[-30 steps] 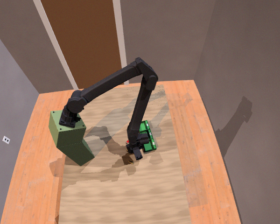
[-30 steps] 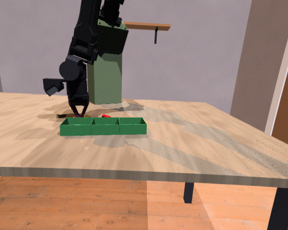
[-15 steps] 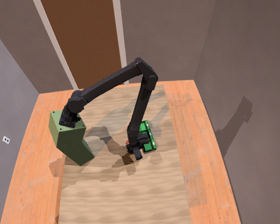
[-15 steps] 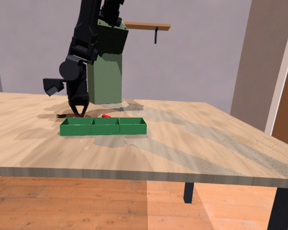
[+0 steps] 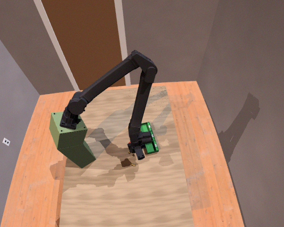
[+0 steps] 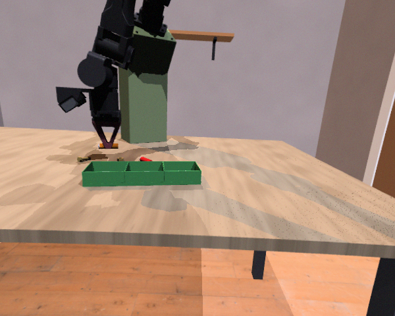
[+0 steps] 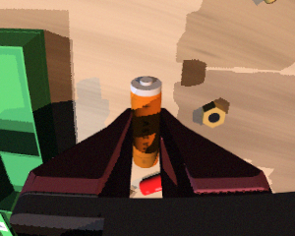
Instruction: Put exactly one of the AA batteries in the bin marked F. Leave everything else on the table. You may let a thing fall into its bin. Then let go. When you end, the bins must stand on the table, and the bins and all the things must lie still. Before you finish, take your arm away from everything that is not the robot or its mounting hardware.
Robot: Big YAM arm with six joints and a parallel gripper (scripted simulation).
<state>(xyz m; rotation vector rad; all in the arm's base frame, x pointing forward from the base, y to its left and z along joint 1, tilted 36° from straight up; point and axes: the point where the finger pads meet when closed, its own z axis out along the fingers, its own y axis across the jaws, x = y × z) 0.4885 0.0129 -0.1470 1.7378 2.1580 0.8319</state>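
My gripper is now 7 cm to the right of the green battery, 5 cm above it and 1 cm short of it. Also, from my hand: orange AA battery: right at my hand; brass bolt: 9 cm to the right, 5 cm below, 3 cm behind; brass nut: 6 cm behind, 5 cm below, 1 cm to the left.
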